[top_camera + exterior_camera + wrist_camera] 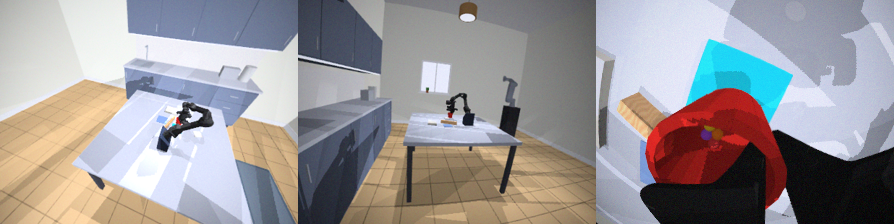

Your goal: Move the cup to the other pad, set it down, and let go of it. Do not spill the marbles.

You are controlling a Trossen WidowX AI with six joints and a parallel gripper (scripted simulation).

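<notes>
My gripper tip is now 2 cm short of the cyan pad, 1 cm to the right of it and 12 cm above it. From my gripper tip the other things lie so: pale flat block 29 cm ahead, 14 cm to the left, 10 cm below; cup 3 cm ahead, 2 cm to the left; wooden block 5 cm ahead, 11 cm to the left, 10 cm below.
</notes>
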